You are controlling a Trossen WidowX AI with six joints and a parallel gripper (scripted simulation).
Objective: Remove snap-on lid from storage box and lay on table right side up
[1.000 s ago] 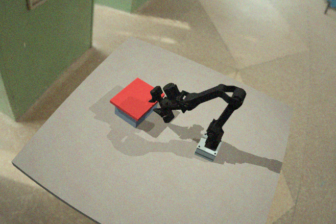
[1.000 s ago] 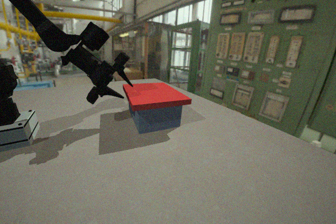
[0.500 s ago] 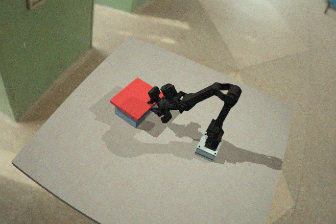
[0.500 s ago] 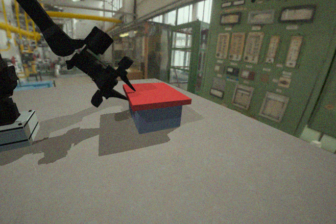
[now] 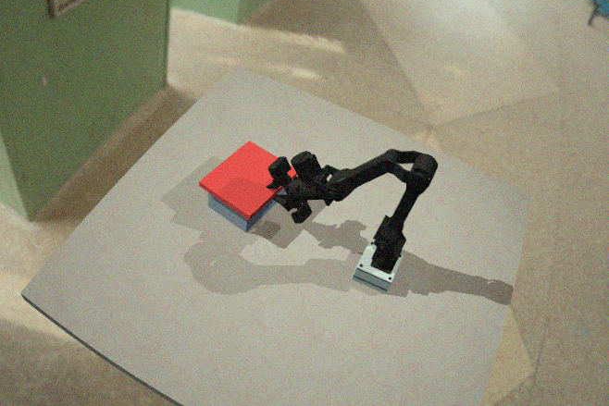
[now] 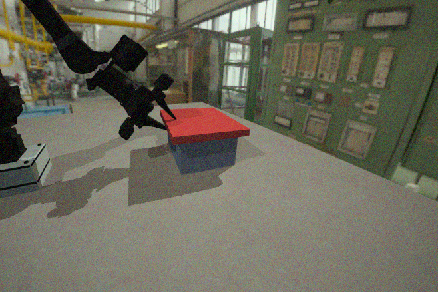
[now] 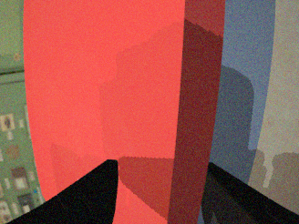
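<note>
Right now the red lid is 8 cm ahead of my gripper tip, 1 cm to the right of it and 1 cm above it. The rest, counted from my gripper tip: blue storage box 7 cm ahead, 1 cm to the right, 4 cm below.
</note>
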